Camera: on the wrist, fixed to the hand. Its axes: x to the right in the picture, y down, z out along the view.
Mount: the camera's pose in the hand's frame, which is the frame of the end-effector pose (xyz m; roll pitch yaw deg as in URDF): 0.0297 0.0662 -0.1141 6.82 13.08 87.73
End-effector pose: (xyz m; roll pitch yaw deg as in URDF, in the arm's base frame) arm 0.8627 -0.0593 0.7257 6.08 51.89 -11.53
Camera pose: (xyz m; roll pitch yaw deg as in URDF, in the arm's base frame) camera 0.8142 0.0301 0.6366 59.31 6.06 82.63
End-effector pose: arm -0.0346 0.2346 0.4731 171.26 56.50 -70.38
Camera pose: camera -0.0400 0.1065 0.5161 128.68 -9.96 -140.73
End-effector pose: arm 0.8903 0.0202 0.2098 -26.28 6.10 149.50
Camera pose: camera 0.8724 0.0205 0.0758 13.41 39.37 -118.35
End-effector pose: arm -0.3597 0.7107 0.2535 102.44 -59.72 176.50
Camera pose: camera -0.3037 0.6099 0.3241 -82.28 -32.49 -4.27
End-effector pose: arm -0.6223 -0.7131 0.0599 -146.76 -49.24 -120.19
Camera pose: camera -0.7114 -0.6318 0.1210 -121.35 11.27 166.76
